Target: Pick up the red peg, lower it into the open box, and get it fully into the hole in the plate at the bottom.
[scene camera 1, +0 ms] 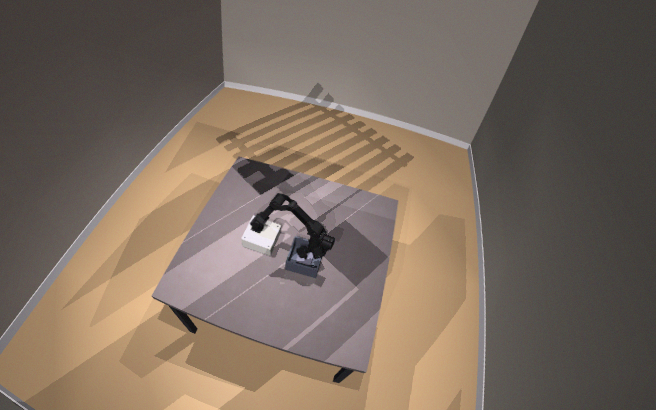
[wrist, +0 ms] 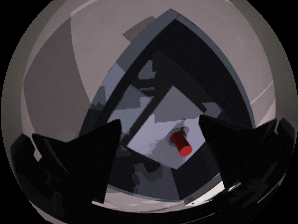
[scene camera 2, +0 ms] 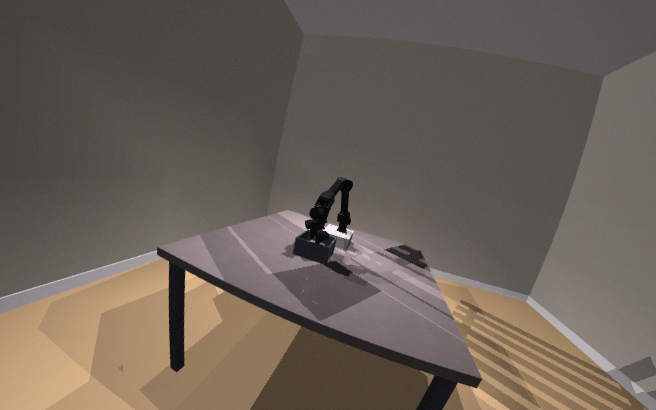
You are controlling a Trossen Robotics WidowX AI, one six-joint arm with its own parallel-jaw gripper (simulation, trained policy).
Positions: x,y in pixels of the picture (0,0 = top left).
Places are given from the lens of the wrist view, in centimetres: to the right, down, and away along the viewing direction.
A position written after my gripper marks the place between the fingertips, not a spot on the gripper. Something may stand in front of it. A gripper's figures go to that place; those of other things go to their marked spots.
my gripper [wrist: 161,121]: 1, 1, 10
dark blue box [wrist: 172,50]: 3, -8, 11
